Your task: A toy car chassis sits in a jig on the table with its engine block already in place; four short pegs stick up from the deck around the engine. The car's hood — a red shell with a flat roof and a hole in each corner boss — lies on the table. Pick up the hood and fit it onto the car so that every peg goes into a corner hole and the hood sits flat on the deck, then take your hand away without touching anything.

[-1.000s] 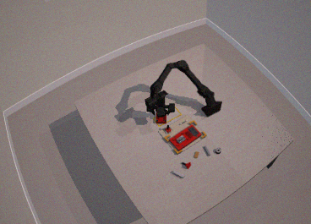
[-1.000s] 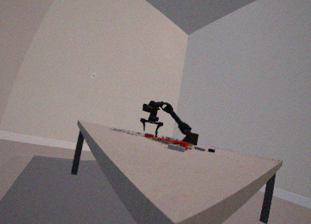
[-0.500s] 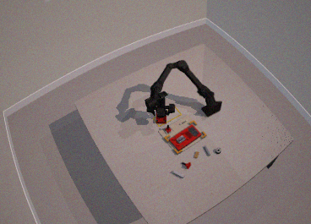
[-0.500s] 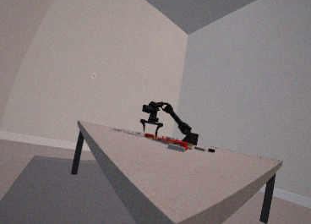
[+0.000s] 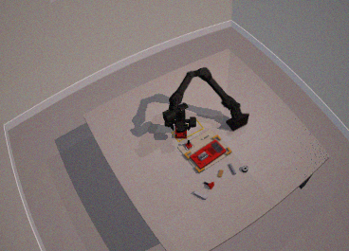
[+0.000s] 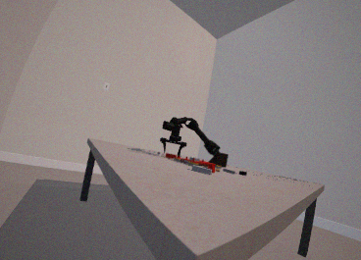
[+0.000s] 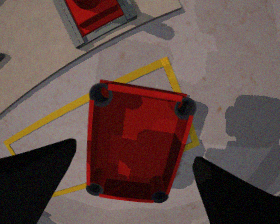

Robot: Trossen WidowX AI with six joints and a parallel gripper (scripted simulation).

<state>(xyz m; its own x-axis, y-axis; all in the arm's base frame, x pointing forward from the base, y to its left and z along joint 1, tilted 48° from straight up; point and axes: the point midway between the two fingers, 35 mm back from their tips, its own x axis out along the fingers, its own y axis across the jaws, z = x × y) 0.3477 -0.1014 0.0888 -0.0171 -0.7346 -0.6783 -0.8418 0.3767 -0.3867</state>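
Right now the red hood is 20 mm below my gripper tip.
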